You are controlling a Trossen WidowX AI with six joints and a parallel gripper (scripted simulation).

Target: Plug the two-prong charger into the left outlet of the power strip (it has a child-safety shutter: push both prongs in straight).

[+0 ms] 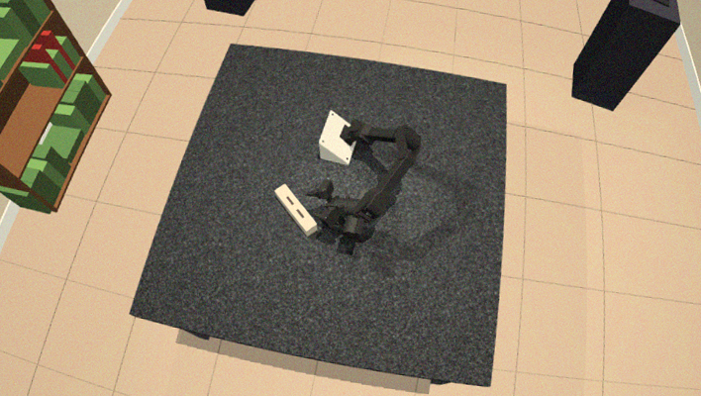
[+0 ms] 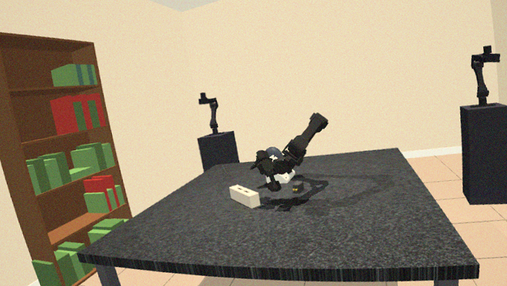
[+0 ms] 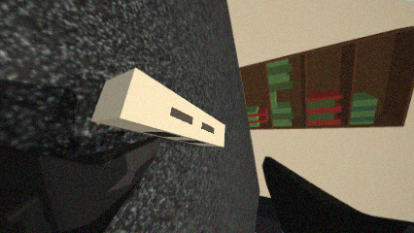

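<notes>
Now: the dark two-prong charger 110 mm behind my gripper tip, 150 mm to the left of it and 90 mm below it.
</notes>
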